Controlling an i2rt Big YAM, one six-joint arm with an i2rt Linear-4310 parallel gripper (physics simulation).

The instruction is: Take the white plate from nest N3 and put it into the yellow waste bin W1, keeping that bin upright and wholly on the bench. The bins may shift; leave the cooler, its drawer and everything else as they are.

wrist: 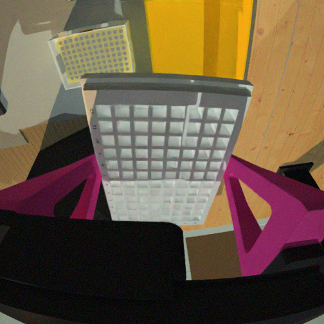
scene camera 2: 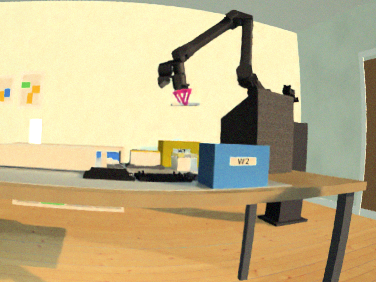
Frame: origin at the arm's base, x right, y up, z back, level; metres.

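Seen in the pictures: gripper, between the fingertips: (scene camera 2: 183, 105); arm's base, origin of its link: (scene camera 2: 259, 99).
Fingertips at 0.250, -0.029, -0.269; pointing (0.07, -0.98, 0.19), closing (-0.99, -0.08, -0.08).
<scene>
Offsets run from my fingertips to a thing's middle, as dx, dy, dz. "*": to the spot under its first point.
The white plate {* -0.048, +0.003, +0.038} (scene camera 2: 194, 104) (wrist: 165, 142), with a grid of square wells, is held roughly level high above the bench. My gripper (scene camera 2: 183, 102) (wrist: 162, 160) is shut on it, with a magenta finger at each long side. The yellow waste bin W1 {* +0.000, -0.189, +0.041} (scene camera 2: 190, 146) (wrist: 177, 37) stands upright on the bench behind and left of the blue bin. In the wrist view the yellow bin shows beyond the plate's far edge, and the plate hides part of it. Which nest is N3 cannot be told.
The blue bin W2 {-0.576, -0.227, +0.005} (scene camera 2: 215, 170) stands near the front edge. Black nests {-0.447, -0.267, -0.355} (scene camera 2: 109, 173) {* -0.497, -0.275, -0.180} (scene camera 2: 165, 177) lie left of it. A small white box {-0.092, -0.252, -0.012} (scene camera 2: 184, 164) stands before W1. A yellow-topped box (wrist: 92, 55) is beside W1. The long pale cooler (scene camera 2: 55, 156) is at left.
</scene>
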